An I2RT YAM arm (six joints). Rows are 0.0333 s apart.
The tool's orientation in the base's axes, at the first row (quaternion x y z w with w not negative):
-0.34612 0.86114 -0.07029 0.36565
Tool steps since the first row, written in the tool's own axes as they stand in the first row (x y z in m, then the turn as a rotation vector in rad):
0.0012 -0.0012 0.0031 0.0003 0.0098 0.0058
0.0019 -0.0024 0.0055 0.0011 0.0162 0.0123
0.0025 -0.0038 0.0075 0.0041 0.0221 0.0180
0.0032 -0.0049 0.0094 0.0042 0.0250 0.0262
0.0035 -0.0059 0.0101 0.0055 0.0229 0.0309
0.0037 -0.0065 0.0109 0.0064 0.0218 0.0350
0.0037 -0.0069 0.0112 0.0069 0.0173 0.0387
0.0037 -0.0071 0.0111 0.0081 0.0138 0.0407
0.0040 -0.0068 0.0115 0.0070 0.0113 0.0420
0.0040 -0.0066 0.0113 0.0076 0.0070 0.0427
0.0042 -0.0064 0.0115 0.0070 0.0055 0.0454
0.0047 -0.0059 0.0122 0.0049 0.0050 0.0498
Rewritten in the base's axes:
0.0022 -0.0013 -0.0025 -0.0016 0.0079 -0.0080
0.0041 -0.0023 -0.0042 -0.0010 0.0131 -0.0156
0.0059 -0.0035 -0.0055 -0.0018 0.0163 -0.0237
0.0075 -0.0045 -0.0068 0.0021 0.0195 -0.0307
0.0083 -0.0054 -0.0071 0.0058 0.0177 -0.0341
0.0091 -0.0058 -0.0076 0.0087 0.0168 -0.0372
0.0095 -0.0061 -0.0077 0.0134 0.0136 -0.0385
0.0096 -0.0063 -0.0075 0.0161 0.0105 -0.0393
0.0095 -0.0062 -0.0081 0.0189 0.0095 -0.0387
0.0093 -0.0061 -0.0080 0.0214 0.0060 -0.0379
0.0092 -0.0060 -0.0084 0.0244 0.0056 -0.0389
0.0092 -0.0059 -0.0093 0.0286 0.0072 -0.0407

